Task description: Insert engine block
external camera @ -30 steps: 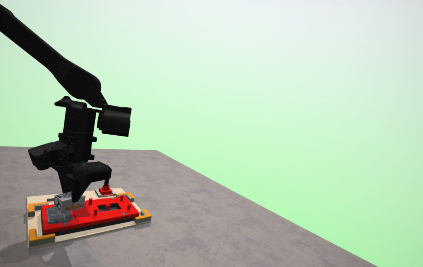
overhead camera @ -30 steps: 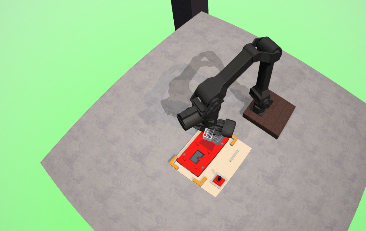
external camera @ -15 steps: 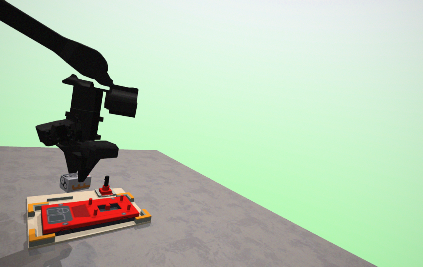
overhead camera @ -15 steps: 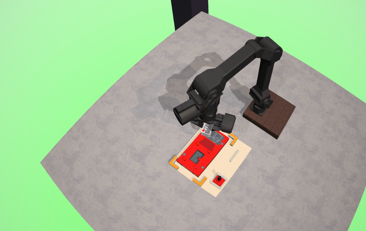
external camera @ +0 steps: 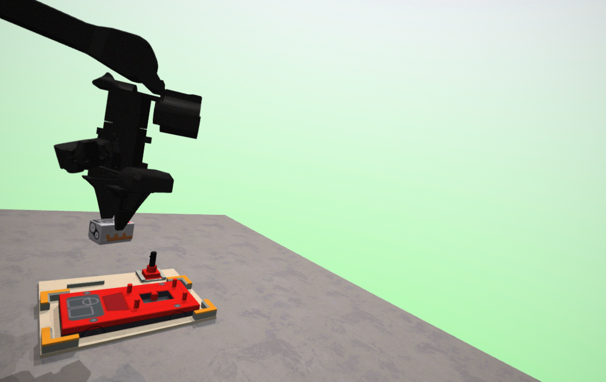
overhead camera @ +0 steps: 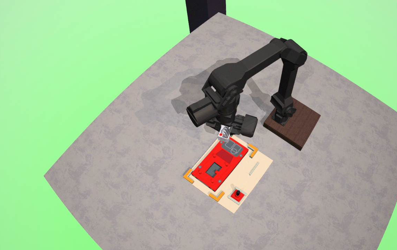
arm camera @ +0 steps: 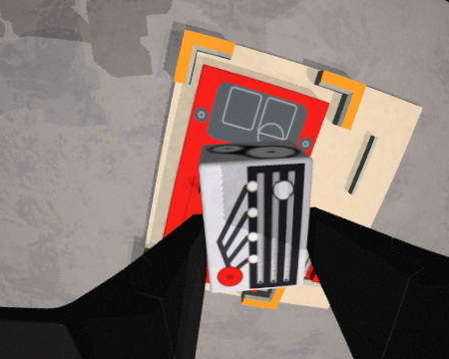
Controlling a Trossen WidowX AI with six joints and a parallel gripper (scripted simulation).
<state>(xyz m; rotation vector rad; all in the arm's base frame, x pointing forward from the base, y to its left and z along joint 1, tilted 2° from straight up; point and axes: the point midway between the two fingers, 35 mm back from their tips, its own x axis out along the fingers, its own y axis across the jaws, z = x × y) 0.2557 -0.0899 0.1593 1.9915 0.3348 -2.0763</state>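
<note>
My gripper tip is now 50 mm short of the beige board, 40 mm to the right of it and 150 mm above it. Also, from my gripper tip: engine block (10 mm below).
</note>
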